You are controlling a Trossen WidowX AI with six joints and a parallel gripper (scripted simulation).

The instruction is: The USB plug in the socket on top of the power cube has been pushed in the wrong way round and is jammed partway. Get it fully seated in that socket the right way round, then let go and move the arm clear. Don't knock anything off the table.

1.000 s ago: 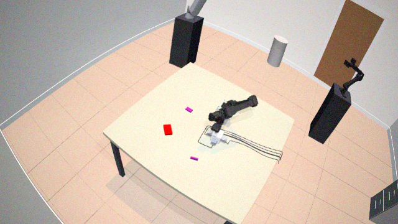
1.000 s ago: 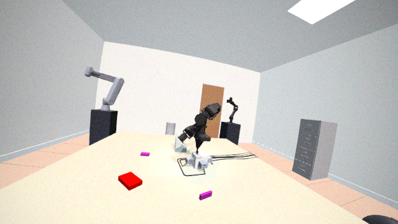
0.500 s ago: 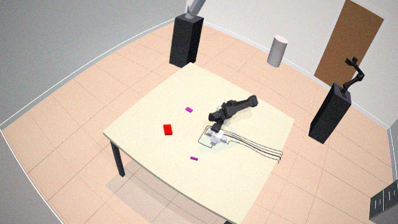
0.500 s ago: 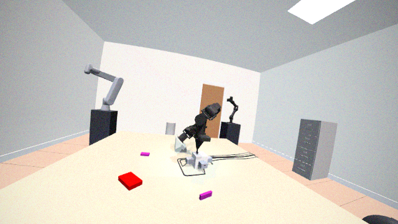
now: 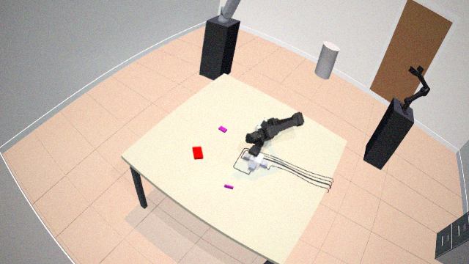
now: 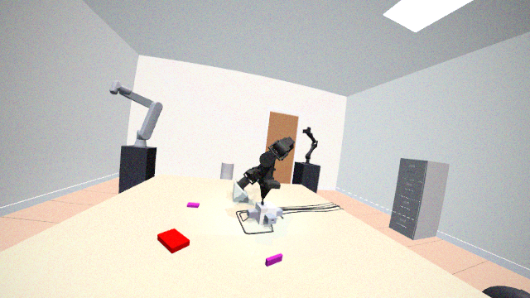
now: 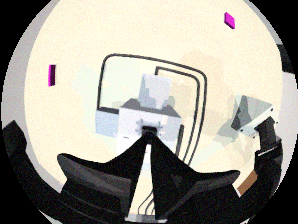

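Now: gripper tip 20 mm above the USB plug. Also, from my gripper tip: red block 330 mm to the right, 150 mm ahead, 100 mm below; magenta block 310 mm to the right, 140 mm behind, 100 mm below.
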